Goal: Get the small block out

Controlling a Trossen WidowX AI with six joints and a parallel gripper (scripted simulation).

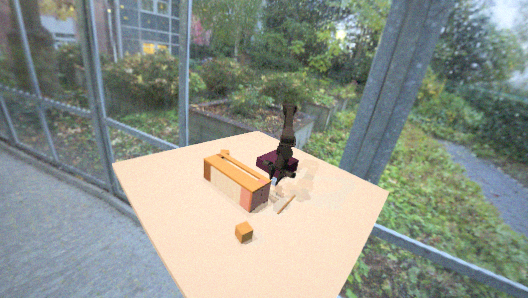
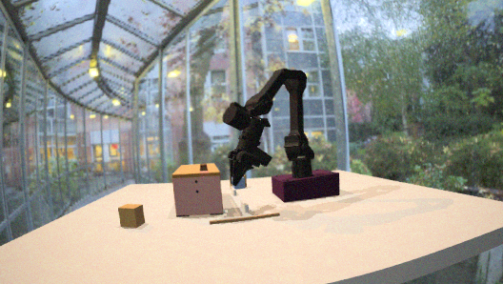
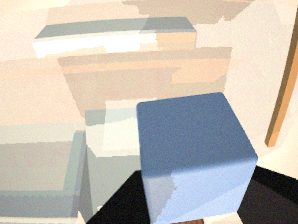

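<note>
Right now the thin wooden stick is 10 mm behind my gripper tip, 100 mm to the left of it and 80 mm below it. Also, from my gripper tip: blue block: 20 mm behind, 10 mm above; then box: 70 mm ahead, 180 mm to the right, 20 mm below.
</note>
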